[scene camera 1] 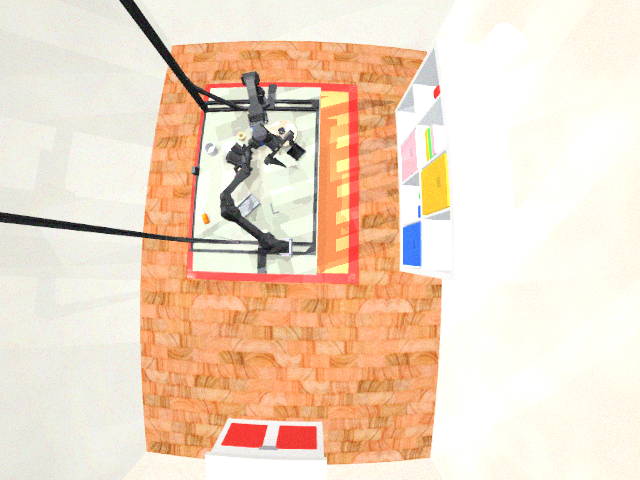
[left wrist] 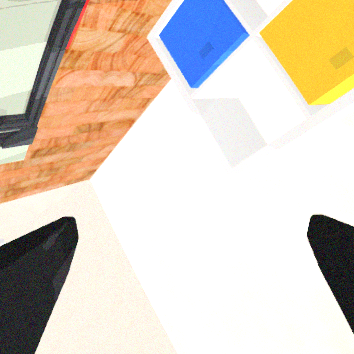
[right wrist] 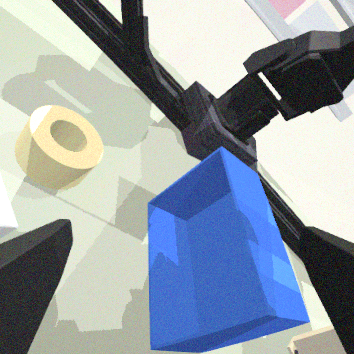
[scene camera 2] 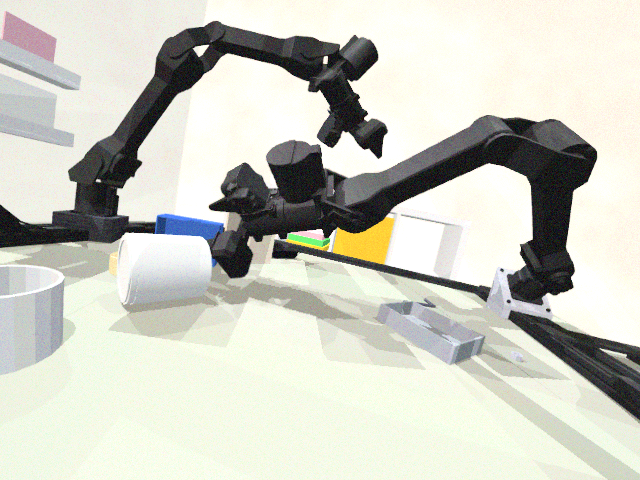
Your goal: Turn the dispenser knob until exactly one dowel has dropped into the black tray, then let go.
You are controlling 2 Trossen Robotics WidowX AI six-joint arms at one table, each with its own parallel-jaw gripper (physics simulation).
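Pixels of known places: left gripper, fingertip midpoint: (scene camera 1: pixel 292 160) (left wrist: pixel 193 226) (scene camera 2: pixel 371 150); right gripper, fingertip midpoint: (scene camera 1: pixel 248 139) (right wrist: pixel 188 234) (scene camera 2: pixel 199 226); left arm's base, link origin: (scene camera 1: pixel 259 101) (right wrist: pixel 227 119) (scene camera 2: pixel 94 213); right arm's base, link origin: (scene camera 1: pixel 285 247) (scene camera 2: pixel 523 289).
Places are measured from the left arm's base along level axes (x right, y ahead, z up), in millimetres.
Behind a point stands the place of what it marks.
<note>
The beige dispenser (scene camera 1: pixel 291 126) {y 324, x -48, z 98 mm} (scene camera 2: pixel 263 250) (right wrist: pixel 320 342) shows in part, with a small dark knob (scene camera 1: pixel 281 130) {y 331, x 18, z 128 mm} on its round top in scene camera 1. The black tray (scene camera 1: pixel 296 151) (scene camera 2: pixel 284 249) {y 436, x -48, z -35 mm} lies close by. Its inside is too small to read, and no dowel can be made out. My left gripper (scene camera 1: pixel 287 149) {y 572, x 82, z 266 mm} (scene camera 2: pixel 353 148) (left wrist: pixel 193 226) {y 572, x 82, z 266 mm} is open and empty, raised above the table by the dispenser. My right gripper (scene camera 2: pixel 212 225) {y 217, x 190, z 33 mm} (right wrist: pixel 188 234) {y 217, x 190, z 33 mm} is open and empty, pointing at the blue box's side, in front of the dispenser in scene camera 2; neither gripper touches the knob visibly.
A blue box (scene camera 2: pixel 188 226) {y 192, x 96, z 16 mm} (right wrist: pixel 215 260) {y 199, x 97, z -20 mm} and a yellow ring (scene camera 1: pixel 241 136) {y 141, x 217, z -21 mm} (right wrist: pixel 87 142) {y 127, x 199, z -22 mm} stand near the right gripper. A white cylinder (scene camera 2: pixel 165 268) {y 195, x 344, z 5 mm} lies before it. A grey round container (scene camera 1: pixel 210 148) {y 74, x 418, z -41 mm} (scene camera 2: pixel 31 325) {y 127, x 435, z -16 mm}, grey tray (scene camera 2: pixel 418 333) {y 495, x 423, z -32 mm} and orange object (scene camera 1: pixel 205 218) {y 456, x 660, z -19 mm} are farther off.
</note>
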